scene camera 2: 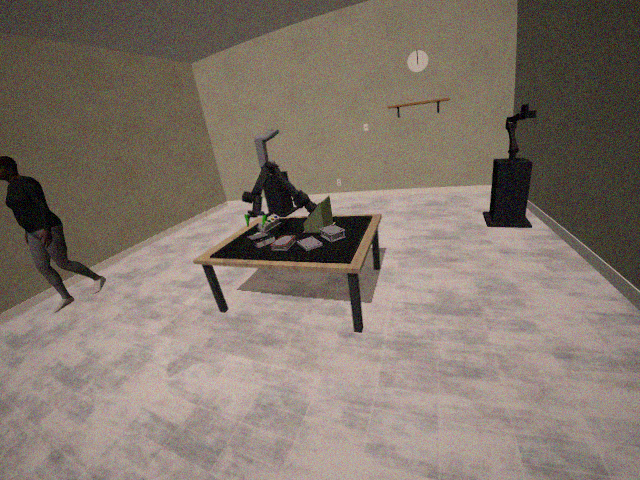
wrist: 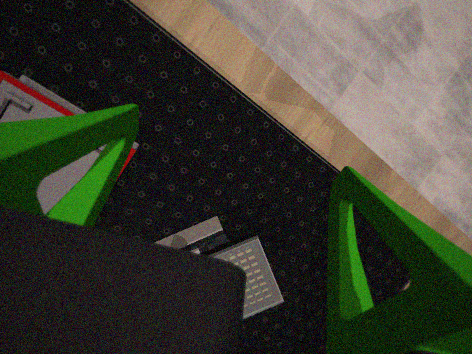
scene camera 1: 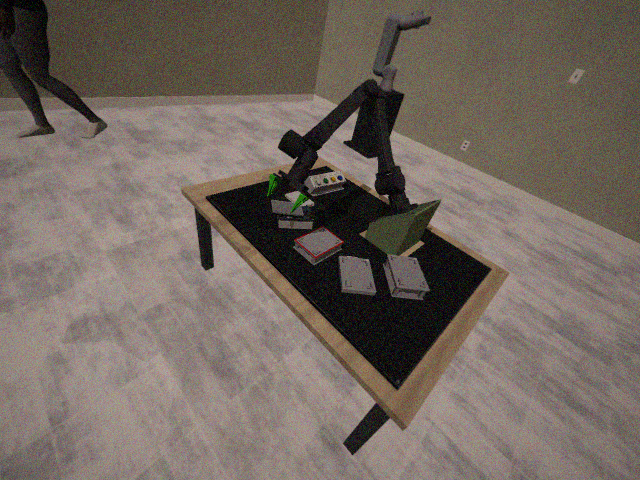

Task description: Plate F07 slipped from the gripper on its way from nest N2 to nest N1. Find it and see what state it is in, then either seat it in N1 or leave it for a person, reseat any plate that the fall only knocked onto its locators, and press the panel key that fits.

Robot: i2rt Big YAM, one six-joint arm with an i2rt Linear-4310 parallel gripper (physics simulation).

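Places are measured from the arm's base along level axes (x right, y ahead, z up), in millimetres.
Where they show: gripper, between the fingertips: [scene camera 2: 255,227] [wrist: 242,147] [scene camera 1: 279,204]; arm's base, origin of its link: [scene camera 2: 315,210] [scene camera 1: 401,211].
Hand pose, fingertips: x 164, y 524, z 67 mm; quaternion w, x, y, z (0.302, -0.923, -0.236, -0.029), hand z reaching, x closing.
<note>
Things, the pixels of their centre, and the offset from my fingertips. "*": a spot on its surface instead. Level surfaces: height alone.
- low grey block, a spot on its surface: [scene camera 1: 295,222] * dy -133, dx +60, dz -160 mm
- grey bar, a spot on its surface: [wrist: 202,233] * dy -94, dx +80, dz -164 mm
- red-edged grey plate, middle of its body: [wrist: 36,183] [scene camera 1: 318,244] [scene camera 2: 283,242] dy -150, dx -82, dz -174 mm
- flat grey unit, middle of its body: [scene camera 1: 356,274] [scene camera 2: 309,243] dy -181, dx -270, dz -184 mm
- white key panel, middle of its body: [scene camera 1: 325,181] [scene camera 2: 269,222] dy -482, dx +281, dz -155 mm
- table, height of its surface: dz -210 mm
My gripper [scene camera 1: 282,202] [scene camera 2: 255,222] [wrist: 242,147] is open and empty, fingers spread above the far left part of the mat. Below and beside it, a grey plate [scene camera 1: 283,207] sits tilted near a low grey block [scene camera 1: 295,222]. The wrist view shows a grey piece with rows of pale slots [wrist: 262,280] and a grey bar [wrist: 202,233], partly hidden by the gripper body. A red-edged grey plate [scene camera 1: 318,241] [scene camera 2: 283,242] [wrist: 37,97] lies on a base. A flat grey unit [scene camera 1: 356,274] [scene camera 2: 310,243] and a thicker one [scene camera 1: 406,273] [scene camera 2: 332,232] stand further right. No labels are readable.
A white key panel [scene camera 1: 325,181] with coloured keys stands behind the gripper. A green angled screen [scene camera 1: 395,229] [scene camera 2: 319,215] stands at the mat's back side, with a second dark arm [scene camera 1: 387,170] reaching behind it. A person [scene camera 1: 31,62] [scene camera 2: 36,206] is left of the table [scene camera 1: 248,253] [scene camera 2: 279,264].
</note>
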